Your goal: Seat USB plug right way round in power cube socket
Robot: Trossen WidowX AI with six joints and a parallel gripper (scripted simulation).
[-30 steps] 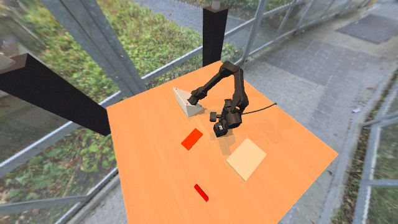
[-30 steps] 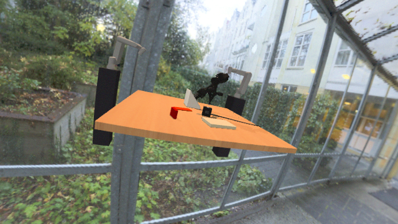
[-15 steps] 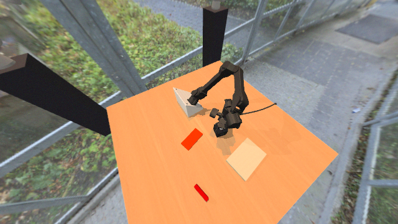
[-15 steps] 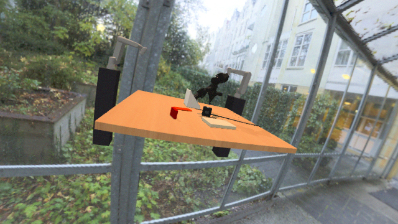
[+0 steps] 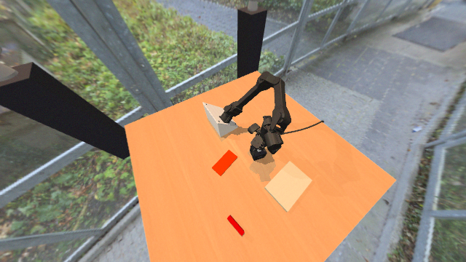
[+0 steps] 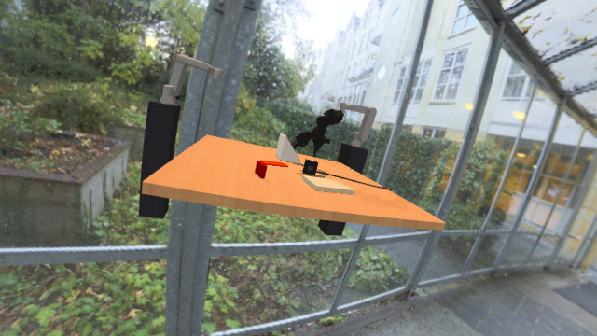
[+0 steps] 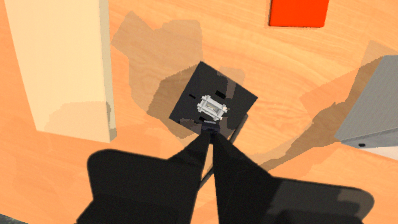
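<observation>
Right now the grey USB plug is 2 cm below my gripper tip. Also, from my gripper tip: red bar: 21 cm ahead, 35 cm to the right, 11 cm below.
</observation>
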